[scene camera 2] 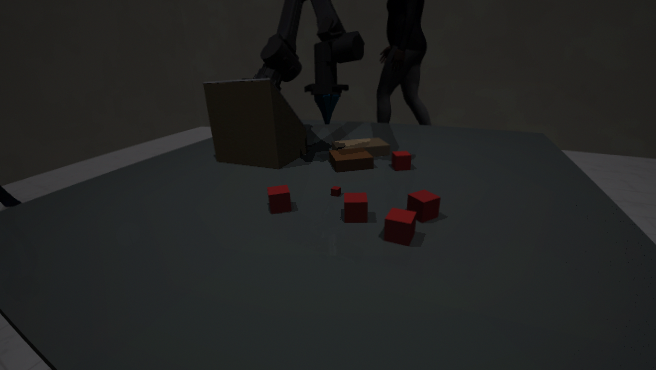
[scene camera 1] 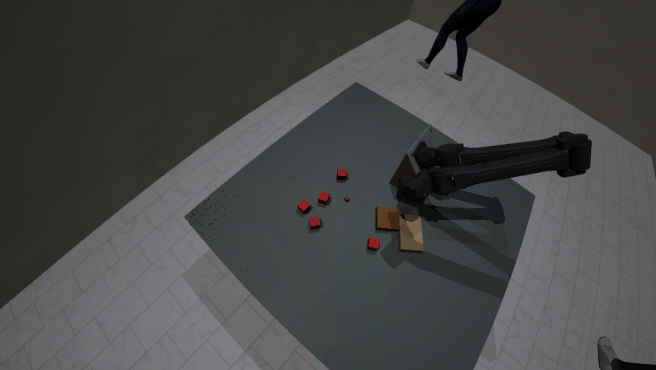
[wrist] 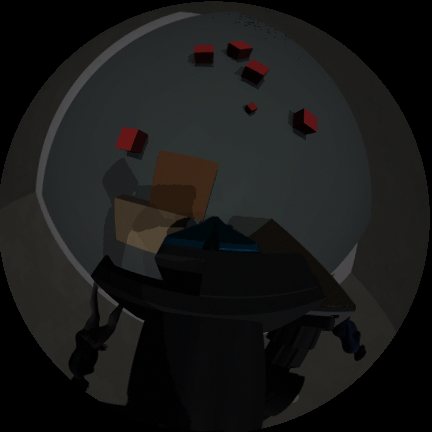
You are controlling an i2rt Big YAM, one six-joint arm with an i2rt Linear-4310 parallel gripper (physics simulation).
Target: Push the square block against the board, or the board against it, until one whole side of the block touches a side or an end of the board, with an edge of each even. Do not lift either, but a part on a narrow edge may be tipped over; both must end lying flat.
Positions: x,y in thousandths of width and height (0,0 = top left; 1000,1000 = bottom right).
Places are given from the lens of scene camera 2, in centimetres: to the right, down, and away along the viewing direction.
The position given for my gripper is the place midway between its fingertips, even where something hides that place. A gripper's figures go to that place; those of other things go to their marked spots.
my gripper (scene camera 2: 499,336): 0, -16, 76
square brown block (scene camera 2: 522,434): 4, -6, 74
